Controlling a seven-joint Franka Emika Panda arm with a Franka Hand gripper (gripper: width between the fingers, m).
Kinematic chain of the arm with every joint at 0, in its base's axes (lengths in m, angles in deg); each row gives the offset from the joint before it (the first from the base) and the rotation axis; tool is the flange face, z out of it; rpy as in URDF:
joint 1: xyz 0 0 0.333 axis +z
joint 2: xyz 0 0 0 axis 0.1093 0.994 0
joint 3: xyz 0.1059 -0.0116 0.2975 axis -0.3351 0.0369 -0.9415
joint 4: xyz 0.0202 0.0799 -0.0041 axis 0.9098 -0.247 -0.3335
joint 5: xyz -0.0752 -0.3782 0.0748 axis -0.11 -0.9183 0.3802
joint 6: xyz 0 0 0 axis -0.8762 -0.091 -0.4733
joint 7: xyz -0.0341 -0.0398 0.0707 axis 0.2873 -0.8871 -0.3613
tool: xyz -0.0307 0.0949 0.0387 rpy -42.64 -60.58 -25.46
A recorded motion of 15 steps. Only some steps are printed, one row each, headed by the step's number.
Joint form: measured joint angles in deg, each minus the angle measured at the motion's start. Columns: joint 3, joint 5, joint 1, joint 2, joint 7, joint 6, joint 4.
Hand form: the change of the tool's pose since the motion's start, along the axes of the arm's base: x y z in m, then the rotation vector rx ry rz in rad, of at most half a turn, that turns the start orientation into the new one. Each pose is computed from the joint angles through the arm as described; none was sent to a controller.
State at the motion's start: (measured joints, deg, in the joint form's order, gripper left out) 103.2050 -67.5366 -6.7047 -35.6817 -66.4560 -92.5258 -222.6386
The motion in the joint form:
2: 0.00 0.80 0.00 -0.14 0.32 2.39 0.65
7: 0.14 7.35 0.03 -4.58 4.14 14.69 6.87
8: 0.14 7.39 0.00 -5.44 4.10 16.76 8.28
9: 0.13 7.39 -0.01 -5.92 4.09 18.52 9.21
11: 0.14 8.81 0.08 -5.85 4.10 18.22 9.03
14: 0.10 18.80 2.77 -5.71 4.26 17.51 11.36
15: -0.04 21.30 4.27 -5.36 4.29 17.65 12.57
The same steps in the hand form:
2: -0.0012 -0.0012 0.0017 0.0173 0.0229 -0.0091
7: 0.0015 -0.0133 0.0582 0.1089 0.0145 -0.0390
8: 0.0019 -0.0162 0.0717 0.1100 0.0107 -0.0431
9: 0.0015 -0.0176 0.0795 0.1138 0.0161 -0.0452
11: 0.0023 -0.0160 0.0781 0.1319 0.0053 -0.0563
14: 0.0252 -0.0015 0.0975 0.2386 -0.1037 -0.0992
15: 0.0364 0.0070 0.1050 0.2650 -0.1278 -0.0934

